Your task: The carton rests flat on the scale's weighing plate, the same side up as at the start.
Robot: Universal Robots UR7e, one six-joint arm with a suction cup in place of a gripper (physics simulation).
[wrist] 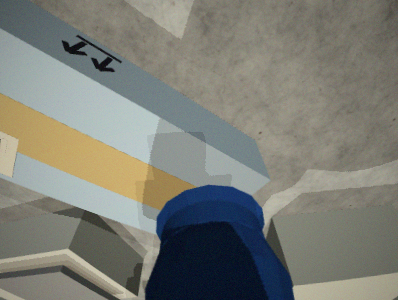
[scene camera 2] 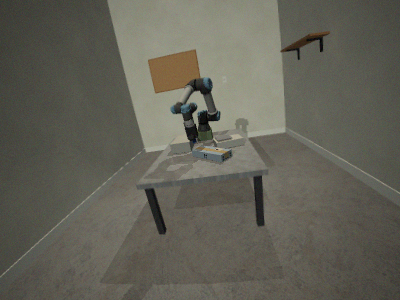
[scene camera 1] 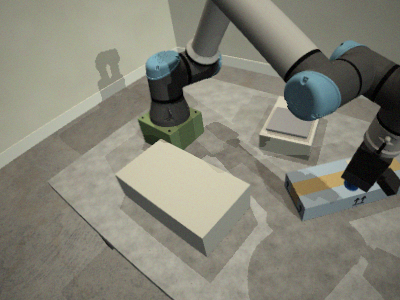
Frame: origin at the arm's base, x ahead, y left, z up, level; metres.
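Seen in the pictures: hand at its tool point: (wrist: 210, 229) (scene camera 2: 194, 142) (scene camera 1: 351, 184); arm's base at its link origin: (scene camera 2: 204, 130) (scene camera 1: 170, 115).
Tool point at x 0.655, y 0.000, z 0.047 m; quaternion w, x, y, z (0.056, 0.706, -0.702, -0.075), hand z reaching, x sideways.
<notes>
Pixels of each thing's top centre, then the offset from my tool point to it. "spot": a spot on its surface instead.
- carton at its top centre: (wrist: 47, 142) (scene camera 1: 350, 175) (scene camera 2: 210, 149) 0.023 m back, 0.118 m left, 0.092 m down
- scale at its top centre: (wrist: 34, 297) (scene camera 1: 293, 113) (scene camera 2: 227, 136) 0.290 m back, 0.271 m left, 0.068 m down
- cream block with a grey weighing plate, surface spot: (wrist: 45, 285) spot: 0.239 m back, 0.224 m left, 0.068 m down
- large cream box at its top centre: (scene camera 1: 177, 179) (scene camera 2: 183, 138) 0.401 m back, 0.206 m right, 0.052 m down
The carton (scene camera 1: 312, 186) (scene camera 2: 212, 154) (wrist: 100, 107) is long, low and light blue with an orange tape stripe on top. It lies flat on the table, with two black arrows on one long side. The scale (scene camera 1: 285, 145) (scene camera 2: 231, 142) (wrist: 35, 235) is a cream block with a grey weighing plate (scene camera 1: 289, 122) (wrist: 45, 285); no carton lies on it. My gripper (scene camera 1: 351, 185) (scene camera 2: 193, 142) (wrist: 210, 210), a blue suction cup, is open and holds nothing. It hangs above the carton's end nearer the large cream box, and its shadow falls on the carton top. The exact gap is hard to tell.
The large cream box (scene camera 1: 182, 187) (scene camera 2: 180, 145) (wrist: 340, 245) stands on the table (scene camera 1: 90, 185) (scene camera 2: 200, 178), apart from the carton. The arm's green base block (scene camera 1: 172, 131) (scene camera 2: 205, 135) stands behind it. The scale stands on the other side of the table.
</notes>
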